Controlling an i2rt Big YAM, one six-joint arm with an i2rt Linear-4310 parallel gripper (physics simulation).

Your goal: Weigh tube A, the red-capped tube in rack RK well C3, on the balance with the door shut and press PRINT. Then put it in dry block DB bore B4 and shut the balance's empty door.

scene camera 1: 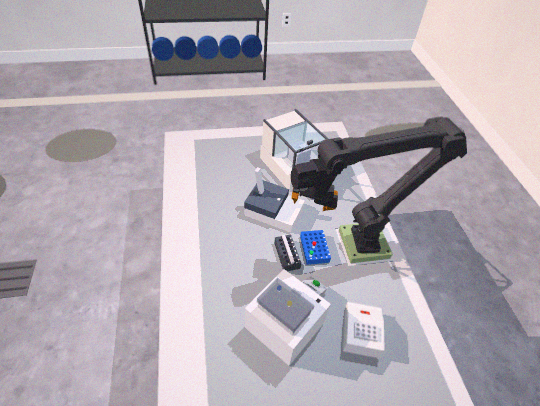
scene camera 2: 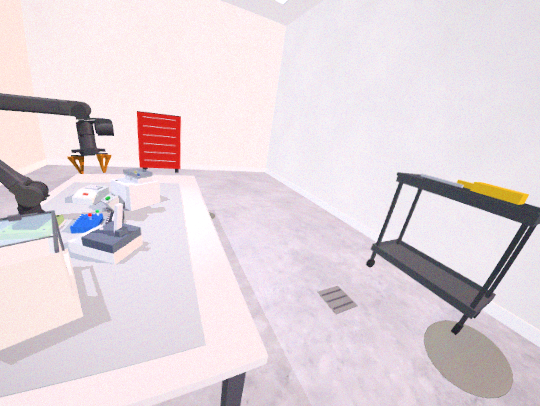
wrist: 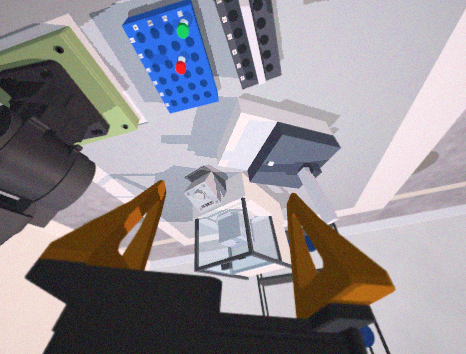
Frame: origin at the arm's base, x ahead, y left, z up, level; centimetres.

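Seen in the pictures: gripper, between the fingertips: (scene camera 1: 308, 205) (scene camera 2: 93, 173) (wrist: 227, 192); arm's base, origin of its link: (scene camera 1: 365, 239) (wrist: 62, 104).
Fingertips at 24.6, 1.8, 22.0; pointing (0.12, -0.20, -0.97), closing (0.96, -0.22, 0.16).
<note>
Pixels of each thing's middle, then the offset from my fingertips to it, as dx, dy, dz. "spot": a spot on its surface instead.
- red-capped tube, middle of its body: (wrist: 181, 61) (scene camera 1: 313, 246) (scene camera 2: 90, 218) -4.4, +1.1, -21.5
- blue rack, middle of its body: (wrist: 178, 64) (scene camera 1: 315, 246) (scene camera 2: 87, 222) -5.3, +0.0, -23.2
- green-capped tube, middle of its body: (wrist: 183, 25) (scene camera 1: 310, 255) (scene camera 2: 97, 214) -2.8, +5.0, -21.5
- balance, middle of its body: (wrist: 235, 229) (scene camera 2: 24, 260) (scene camera 1: 299, 154) -3.2, -40.7, -13.5
- small panel, middle of its body: (wrist: 199, 195) -9.9, -28.1, -18.3
- dark-topped device, a spot on its surface: (wrist: 300, 150) (scene camera 1: 264, 204) spot: +12.7, -15.9, -16.7
- large white box, middle of its body: (scene camera 1: 296, 302) (scene camera 2: 128, 188) +5.7, +26.2, -15.2
- keypad unit, middle of its body: (scene camera 1: 363, 327) (scene camera 2: 91, 194) -15.8, +32.5, -21.2
The red-capped tube (scene camera 1: 314, 243) (scene camera 2: 90, 215) (wrist: 180, 67) stands upright in the blue rack (scene camera 1: 317, 261) (scene camera 2: 85, 227) (wrist: 159, 12); a green-capped tube (scene camera 1: 311, 252) (scene camera 2: 97, 212) (wrist: 183, 31) stands there too. A black block with two rows of bores (scene camera 1: 281, 250) (wrist: 247, 84) lies beside the rack. The balance (scene camera 1: 267, 142) (scene camera 2: 35, 290) (wrist: 260, 192) has glass panes; its door position is unclear. A small panel (wrist: 202, 195) stands beside it. My gripper (scene camera 1: 311, 203) (scene camera 2: 93, 172) (wrist: 227, 192) is open and empty, high above the table, well away from the tube.
A dark-topped device (scene camera 1: 267, 200) (scene camera 2: 112, 239) (wrist: 300, 150) with an upright pale post stands between balance and black block. A large white box (scene camera 1: 270, 340) (scene camera 2: 137, 192), a green-buttoned unit (scene camera 1: 316, 283) (scene camera 2: 107, 198) and a keypad unit (scene camera 1: 365, 345) stand on the rack's other side.
</note>
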